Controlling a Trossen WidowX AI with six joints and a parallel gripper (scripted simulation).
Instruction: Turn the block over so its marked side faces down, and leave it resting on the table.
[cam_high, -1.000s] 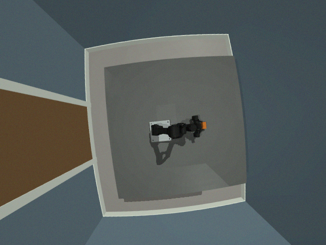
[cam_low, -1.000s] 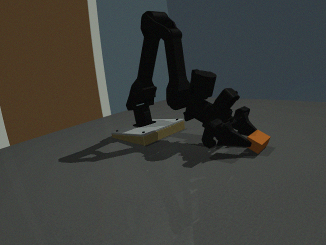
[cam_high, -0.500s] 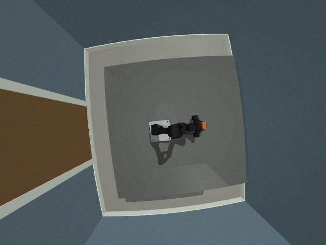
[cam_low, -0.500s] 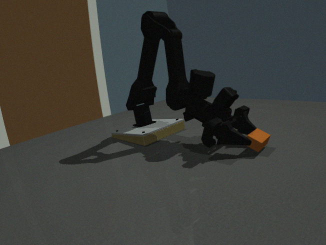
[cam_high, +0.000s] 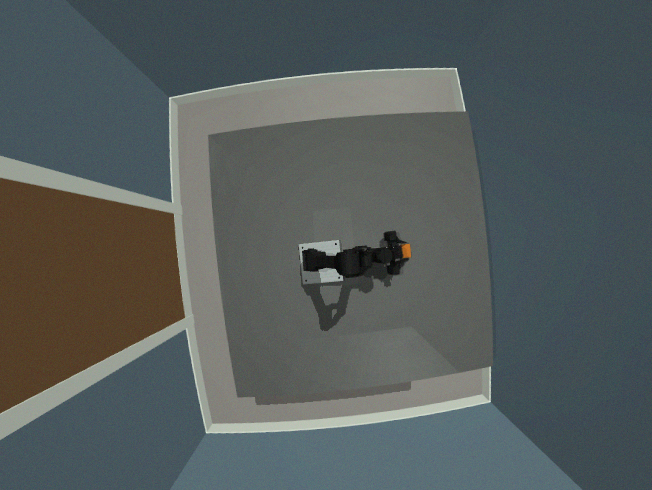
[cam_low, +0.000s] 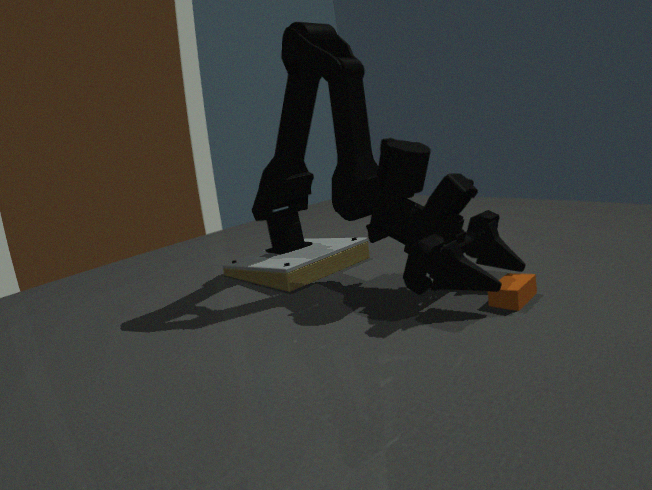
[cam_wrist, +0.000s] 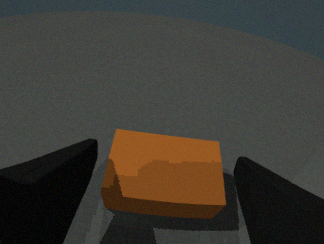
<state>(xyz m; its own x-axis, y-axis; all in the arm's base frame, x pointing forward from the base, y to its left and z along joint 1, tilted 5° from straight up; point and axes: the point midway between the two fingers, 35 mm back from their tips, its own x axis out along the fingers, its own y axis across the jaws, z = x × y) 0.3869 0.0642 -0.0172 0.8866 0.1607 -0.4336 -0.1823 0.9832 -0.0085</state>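
The orange block is 20 mm below my gripper tip.
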